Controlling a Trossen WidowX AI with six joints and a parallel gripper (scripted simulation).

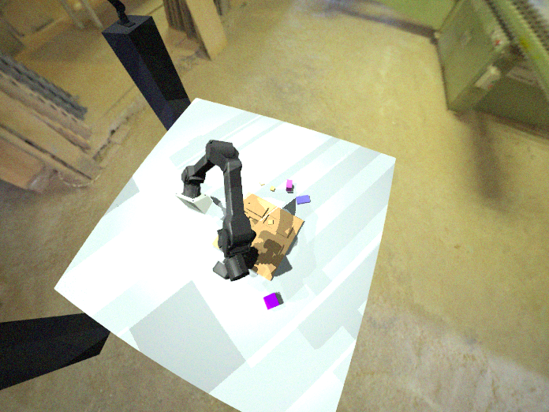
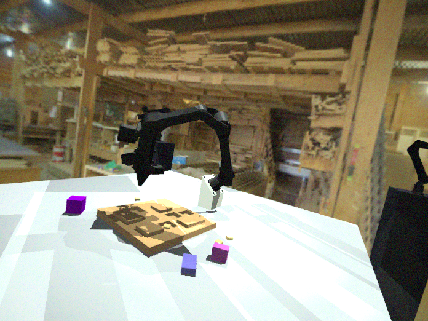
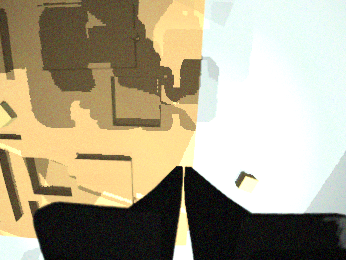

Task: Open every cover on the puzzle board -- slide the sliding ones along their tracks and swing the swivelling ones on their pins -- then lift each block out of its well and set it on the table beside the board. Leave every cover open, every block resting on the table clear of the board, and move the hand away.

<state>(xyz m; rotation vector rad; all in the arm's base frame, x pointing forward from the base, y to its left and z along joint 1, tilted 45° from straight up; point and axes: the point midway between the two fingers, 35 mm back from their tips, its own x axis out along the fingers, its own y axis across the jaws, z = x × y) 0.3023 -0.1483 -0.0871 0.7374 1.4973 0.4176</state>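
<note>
My gripper tip is 14 cm to the right of the tan puzzle board, 8 cm above it and 3 cm short of it. Also, from my gripper tip: pink block (39 cm to the left, 8 cm below, 8 cm ahead); then purple block (17 cm ahead, 11 cm to the right, 7 cm below); then lavender block (35 cm to the left, 16 cm ahead, 9 cm below).
</note>
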